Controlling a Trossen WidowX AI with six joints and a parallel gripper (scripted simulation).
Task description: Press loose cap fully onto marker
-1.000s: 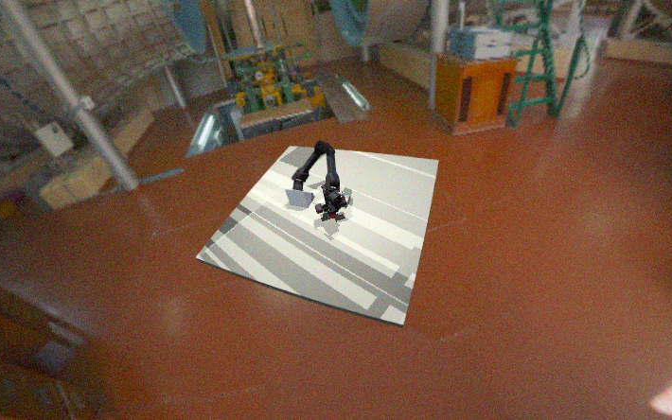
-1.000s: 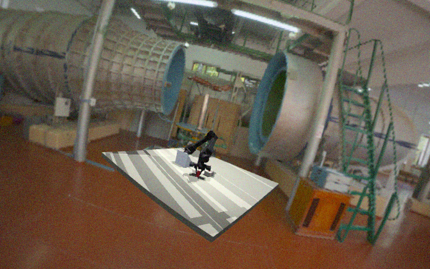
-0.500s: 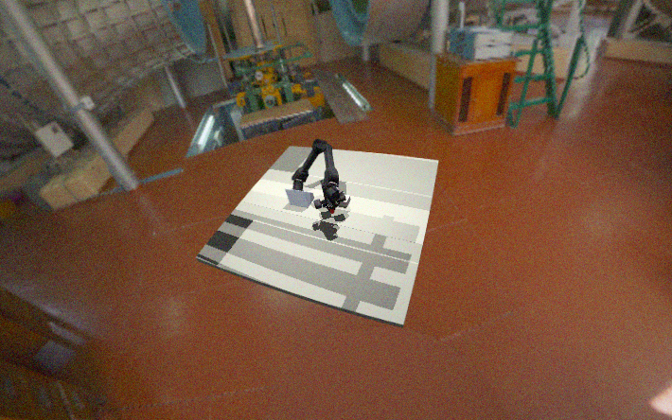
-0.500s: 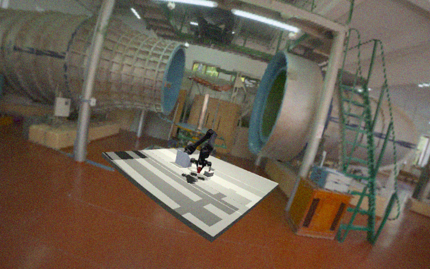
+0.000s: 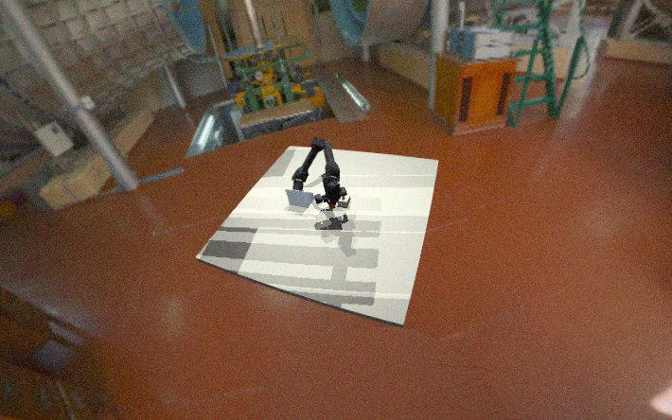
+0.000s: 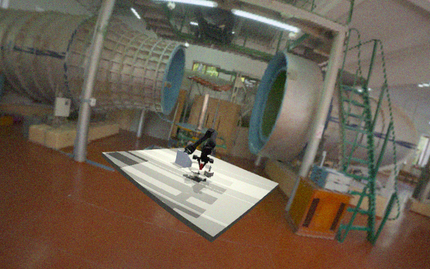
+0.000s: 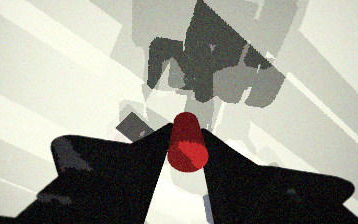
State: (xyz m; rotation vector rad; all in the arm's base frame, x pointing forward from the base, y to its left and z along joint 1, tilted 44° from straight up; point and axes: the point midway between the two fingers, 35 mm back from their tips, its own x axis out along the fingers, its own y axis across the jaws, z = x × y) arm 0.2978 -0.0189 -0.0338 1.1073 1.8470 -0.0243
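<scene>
Now: the white block 12 cm to the left of my gripper tip and 6 cm below it. Round my gripper tip: red cap: 1 cm above.
</scene>
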